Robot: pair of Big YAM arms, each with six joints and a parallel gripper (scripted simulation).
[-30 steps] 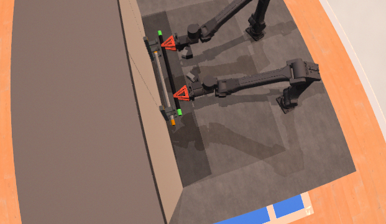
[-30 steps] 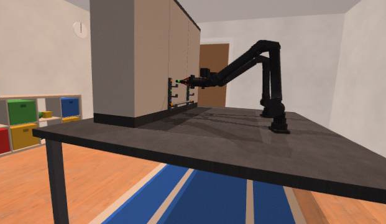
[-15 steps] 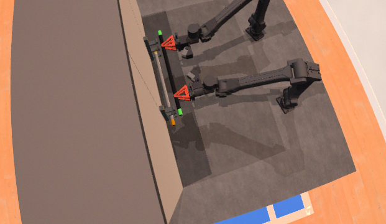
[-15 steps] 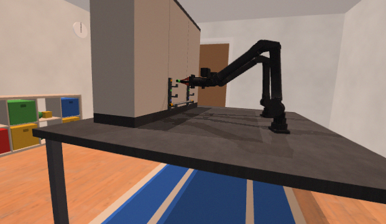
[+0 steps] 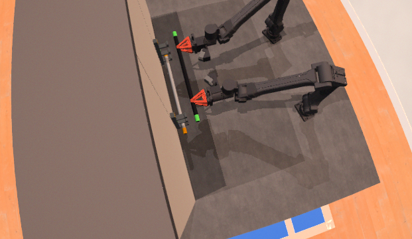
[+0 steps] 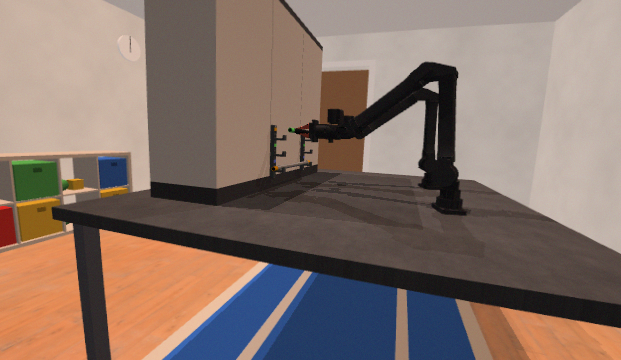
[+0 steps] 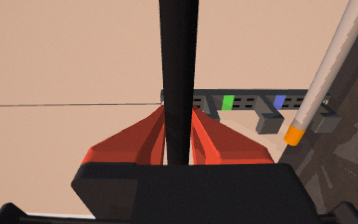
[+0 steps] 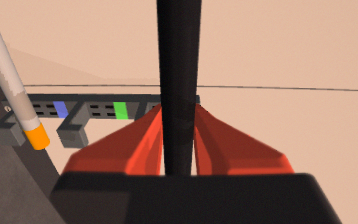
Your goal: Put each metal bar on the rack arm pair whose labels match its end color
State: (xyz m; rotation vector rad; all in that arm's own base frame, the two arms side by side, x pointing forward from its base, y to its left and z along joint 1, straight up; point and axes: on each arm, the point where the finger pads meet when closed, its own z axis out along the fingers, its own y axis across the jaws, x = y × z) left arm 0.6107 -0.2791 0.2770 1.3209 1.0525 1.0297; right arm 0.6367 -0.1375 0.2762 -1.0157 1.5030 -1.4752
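Right now the black bar is 15 cm to the right of my left hand and 1 cm behind it. From my left hand the other things lie so: beige wall unit 26 cm ahead, 17 cm above, 15 cm to the right; silver bar 18 cm below, 15 cm to the right, 7 cm ahead.
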